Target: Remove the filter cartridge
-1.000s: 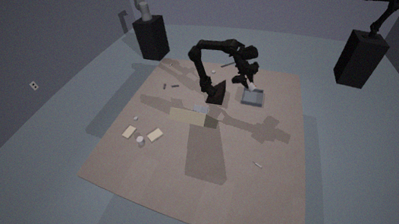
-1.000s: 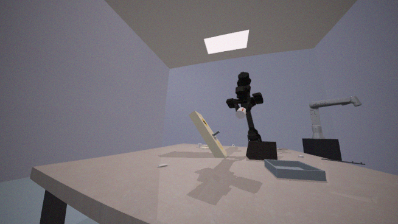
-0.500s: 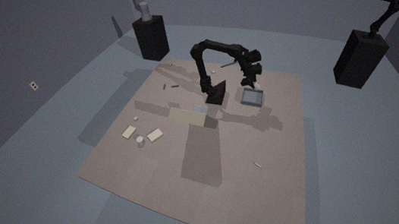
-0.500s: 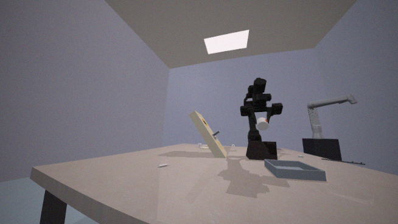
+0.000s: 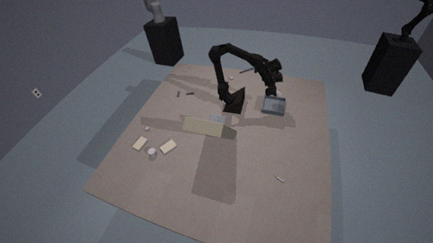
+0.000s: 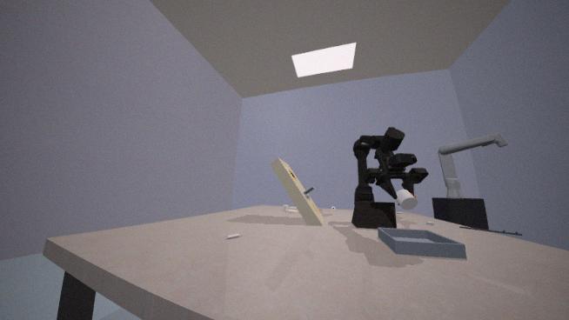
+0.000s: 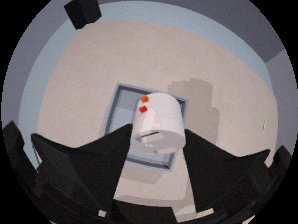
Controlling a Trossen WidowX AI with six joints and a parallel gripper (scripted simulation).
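The grey tray lies 12 cm below my gripper tip and 2 cm behind it. Round my gripper tip: service panel 40 cm ahead, 26 cm to the right, 2 cm above; round white cartridge right at my gripper tip.
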